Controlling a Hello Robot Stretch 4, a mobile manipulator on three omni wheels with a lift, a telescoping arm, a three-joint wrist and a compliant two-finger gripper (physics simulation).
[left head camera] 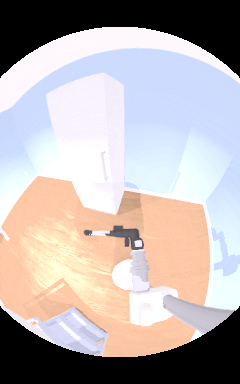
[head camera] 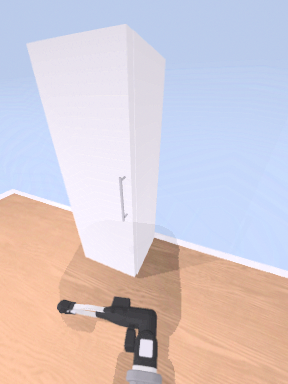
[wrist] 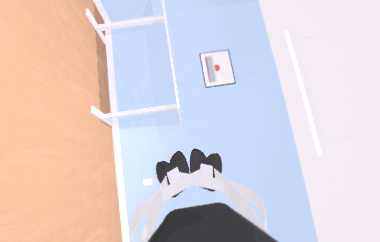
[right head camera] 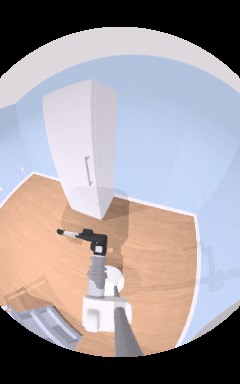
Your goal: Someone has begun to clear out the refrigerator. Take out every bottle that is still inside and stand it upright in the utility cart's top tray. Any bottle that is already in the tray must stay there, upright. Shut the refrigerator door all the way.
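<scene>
The tall white refrigerator (head camera: 85, 125) (left head camera: 80, 130) (right head camera: 72, 135) (wrist: 345, 195) stands against the blue wall. Its door looks closed, flush with the body. The vertical handle (head camera: 122, 199) (left head camera: 105, 166) (right head camera: 88, 171) (wrist: 304, 92) is on the door's right side. The inside is hidden. My gripper (head camera: 63, 306) (left head camera: 87, 232) (right head camera: 60, 232) (wrist: 188, 163) is shut, with its fingertips close together and nothing between them. It points left in front of the refrigerator, apart from it. Part of the utility cart (left head camera: 75, 327) (right head camera: 50, 320) shows at the lower left; I cannot make out bottles in its tray.
The wrist view shows a white bar frame (wrist: 145, 111) by the far wall and a framed picture (wrist: 217, 68) on that wall. The wood floor (head camera: 230, 320) lies around the refrigerator's base. The cart is behind and left of my arm (left head camera: 140, 270) (right head camera: 96, 275).
</scene>
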